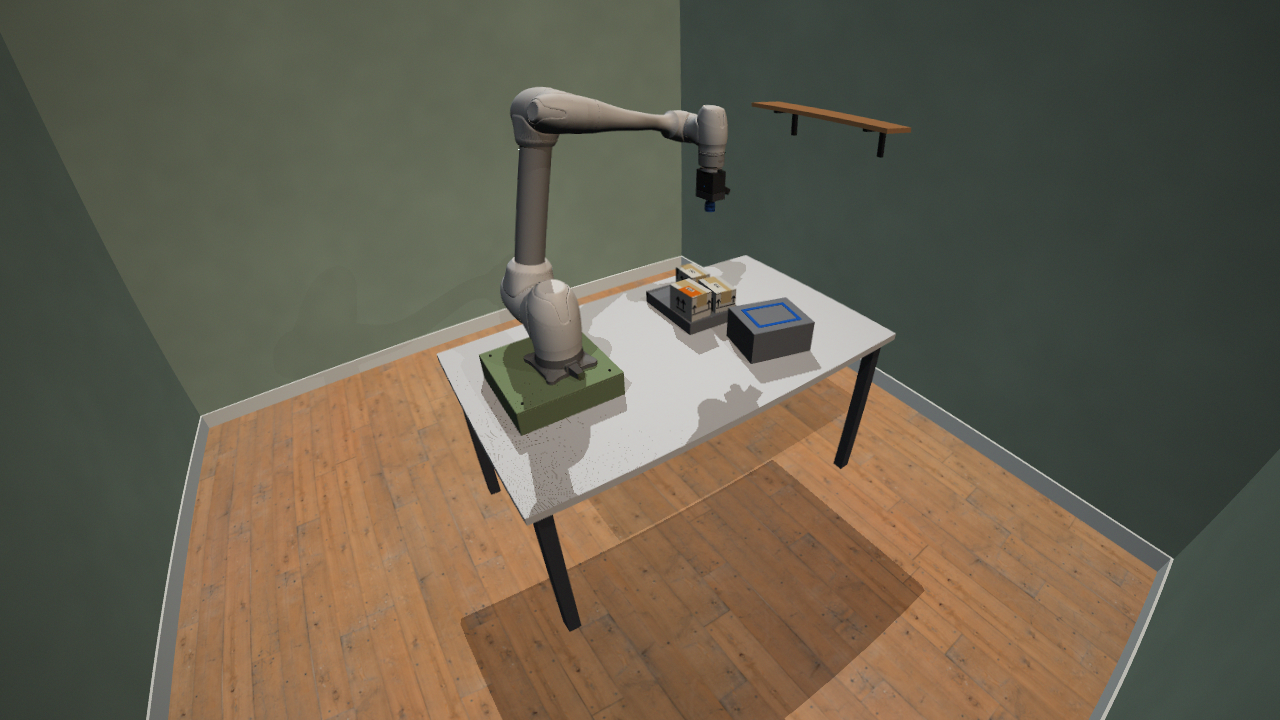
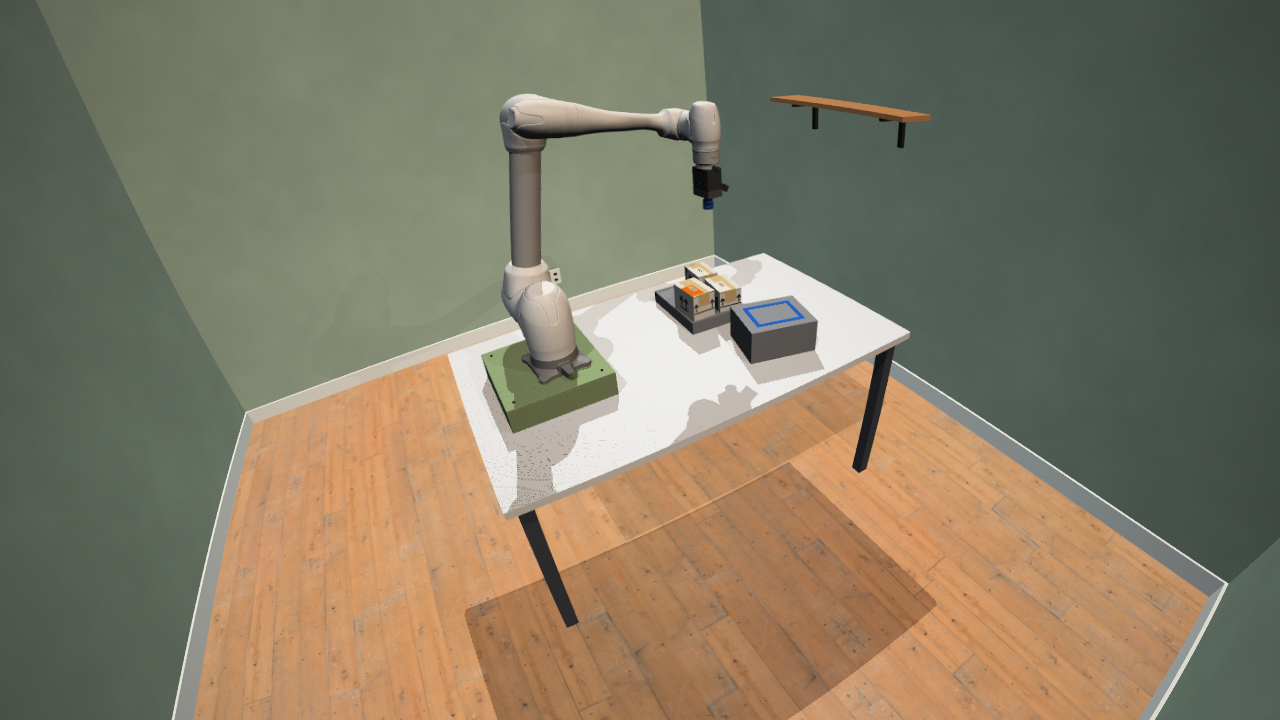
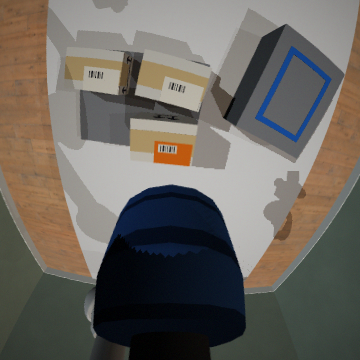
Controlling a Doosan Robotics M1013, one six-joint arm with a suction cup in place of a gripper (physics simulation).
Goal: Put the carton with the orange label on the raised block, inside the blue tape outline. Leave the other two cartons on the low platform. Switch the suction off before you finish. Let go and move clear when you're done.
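Frame: origin at the arm's base, x up, y back, z right, level; metres.
Seen in the pictures: hand, tool point: (image 1: 709, 210) (image 2: 708, 208) (image 3: 170, 229); arm's base, link origin: (image 1: 560, 361) (image 2: 555, 361).
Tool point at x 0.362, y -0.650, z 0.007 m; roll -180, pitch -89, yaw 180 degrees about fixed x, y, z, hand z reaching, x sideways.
Note:
Pixels of each thing's middle, then the offset from my tool point to it. Level surfaces: height alone.
- carton with the orange label, body centre: (image 3: 163, 136) (image 2: 694, 299) (image 1: 690, 299) dx -0.352, dy +0.061, dz -0.030 m
- low grey platform, body centre: (image 3: 139, 101) (image 2: 699, 303) (image 1: 691, 304) dx -0.428, dy -0.015, dz -0.101 m
- raised dark grey block, body centre: (image 3: 281, 94) (image 2: 772, 328) (image 1: 769, 328) dx -0.392, dy -0.059, dz +0.269 m
- white table, surface height: dx -0.452 m
The carton with the orange label (image 1: 690, 298) (image 2: 693, 298) (image 3: 163, 142) stands upright on the low grey platform (image 1: 661, 301) (image 2: 671, 307) (image 3: 102, 120). Two cartons with white labels stand on the platform behind it: one carton (image 1: 721, 292) (image 2: 724, 291) (image 3: 173, 80) is nearer the block, the other carton (image 1: 691, 271) (image 2: 699, 269) (image 3: 95, 71) is farther off. The raised dark grey block (image 1: 771, 342) (image 2: 775, 342) (image 3: 245, 92) bears the blue tape outline (image 1: 748, 319) (image 2: 750, 317) (image 3: 275, 83), with no carton inside it. My blue suction cup (image 1: 709, 206) (image 2: 708, 205) (image 3: 171, 192) hangs high above the platform, open and holding nothing.
The arm stands on a green base (image 1: 572, 403) (image 2: 563, 402) at one end of the white table (image 1: 644, 376) (image 2: 648, 376). A wooden wall shelf (image 1: 832, 117) (image 2: 850, 108) is on the dark green wall beyond the table. The block stands close beside the platform.

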